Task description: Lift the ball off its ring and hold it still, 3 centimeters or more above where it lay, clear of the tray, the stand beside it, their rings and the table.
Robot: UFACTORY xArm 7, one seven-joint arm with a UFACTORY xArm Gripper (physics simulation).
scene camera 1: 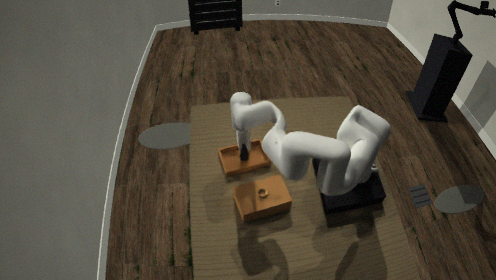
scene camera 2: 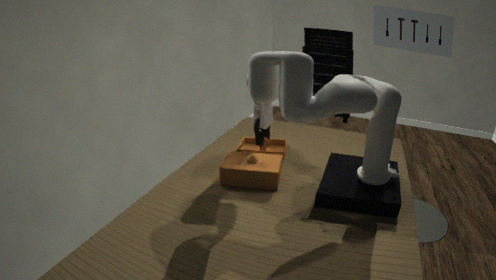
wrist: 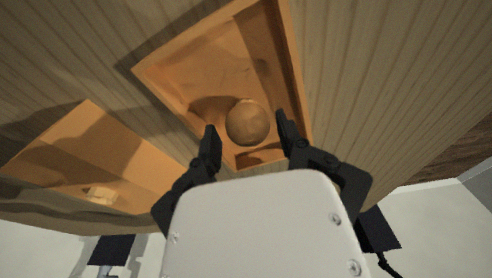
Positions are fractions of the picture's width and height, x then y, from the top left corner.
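In the wrist view I see my gripper (wrist: 0.50, 0.46) and an orange-brown ball (wrist: 0.50, 0.45), together with an orange stand (wrist: 0.18, 0.56) and a shallow orange tray (wrist: 0.45, 0.22). Scene camera 1 gives me the stand (scene camera 1: 0.53, 0.71) again, and the tray (scene camera 1: 0.47, 0.59) as well.
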